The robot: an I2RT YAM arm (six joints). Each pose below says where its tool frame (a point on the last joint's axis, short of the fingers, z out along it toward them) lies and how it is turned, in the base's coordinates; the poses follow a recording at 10 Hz.
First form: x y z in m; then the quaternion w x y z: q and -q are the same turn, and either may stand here.
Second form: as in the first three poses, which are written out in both.
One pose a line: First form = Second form
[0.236 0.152 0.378 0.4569 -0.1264 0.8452 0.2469] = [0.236 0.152 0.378 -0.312 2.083 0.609]
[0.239 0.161 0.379 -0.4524 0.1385 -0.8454 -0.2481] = [0.239 0.161 0.379 -0.342 2.088 0.613]
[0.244 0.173 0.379 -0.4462 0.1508 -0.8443 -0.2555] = [0.244 0.173 0.379 -0.374 2.091 0.633]
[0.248 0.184 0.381 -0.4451 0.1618 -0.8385 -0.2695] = [0.248 0.184 0.381 -0.401 2.078 0.668]
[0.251 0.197 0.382 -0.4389 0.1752 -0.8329 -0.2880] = [0.251 0.197 0.382 -0.435 2.070 0.716]
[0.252 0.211 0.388 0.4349 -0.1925 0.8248 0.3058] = [0.252 0.211 0.388 -0.479 2.053 0.761]
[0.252 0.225 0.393 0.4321 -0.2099 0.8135 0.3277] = [0.252 0.225 0.393 -0.523 2.028 0.817]
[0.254 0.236 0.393 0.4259 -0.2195 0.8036 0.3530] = [0.254 0.236 0.393 -0.549 2.009 0.882]
